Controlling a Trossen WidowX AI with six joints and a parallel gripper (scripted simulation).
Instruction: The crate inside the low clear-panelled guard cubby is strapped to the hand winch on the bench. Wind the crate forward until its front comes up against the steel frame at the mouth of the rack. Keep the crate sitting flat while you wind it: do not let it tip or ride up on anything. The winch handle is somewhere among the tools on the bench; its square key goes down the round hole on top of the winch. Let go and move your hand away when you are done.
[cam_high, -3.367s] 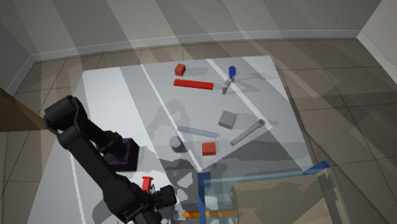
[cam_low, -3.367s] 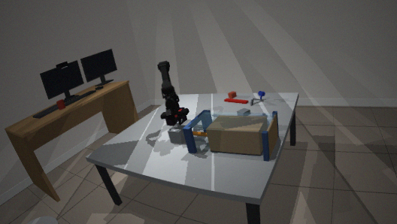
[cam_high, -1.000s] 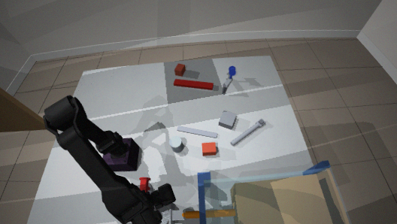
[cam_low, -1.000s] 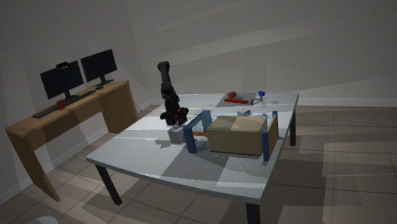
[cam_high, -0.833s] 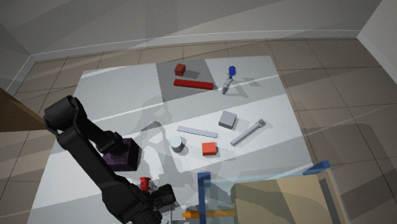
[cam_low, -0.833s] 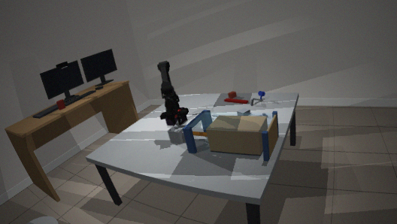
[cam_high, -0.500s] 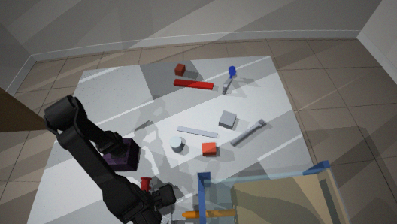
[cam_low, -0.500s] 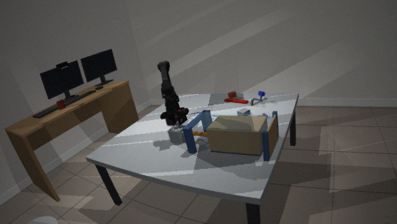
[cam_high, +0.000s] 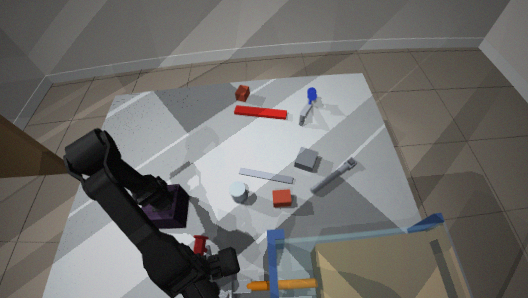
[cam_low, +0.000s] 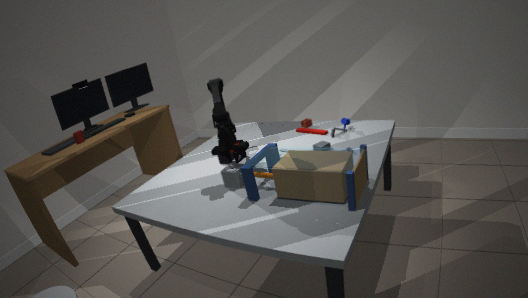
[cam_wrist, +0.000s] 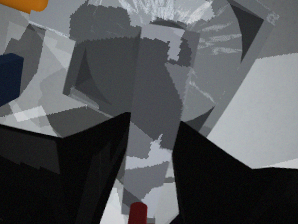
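My gripper tip is now 20 mm to the right of the red-knobbed handle, 20 mm below it and 10 mm past it. From my gripper tip the other things lie so: grey winch 60 mm below, 50 mm to the right, 10 mm behind; red knob 60 mm to the left, 50 mm above, 10 mm behind; blue steel frame 170 mm ahead, 50 mm to the right, 20 mm above.
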